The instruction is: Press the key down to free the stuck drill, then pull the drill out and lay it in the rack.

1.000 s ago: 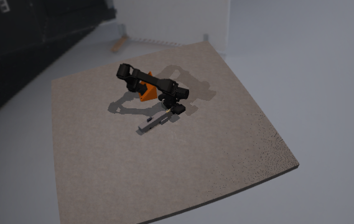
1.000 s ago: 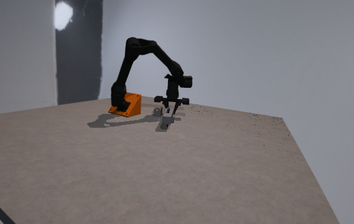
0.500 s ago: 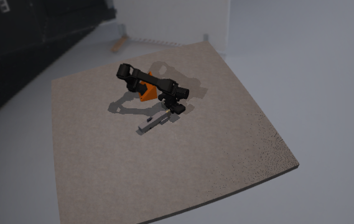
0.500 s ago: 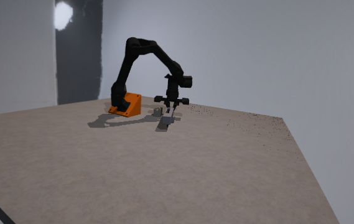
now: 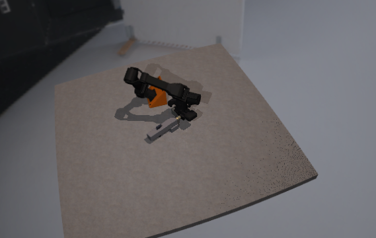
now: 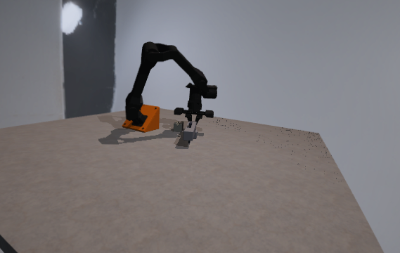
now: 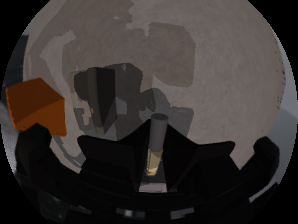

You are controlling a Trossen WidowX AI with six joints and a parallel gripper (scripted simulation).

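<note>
My gripper tip is 40 mm to the left of the drill, 30 mm below it and 20 mm short of it. From my gripper tip the other things lie so: grey rack (80 mm behind, 10 mm to the right); dark upright piece (150 mm to the right, 70 mm ahead, 40 mm above); grey holder block (130 mm to the right, 60 mm ahead, 30 mm above).
</note>
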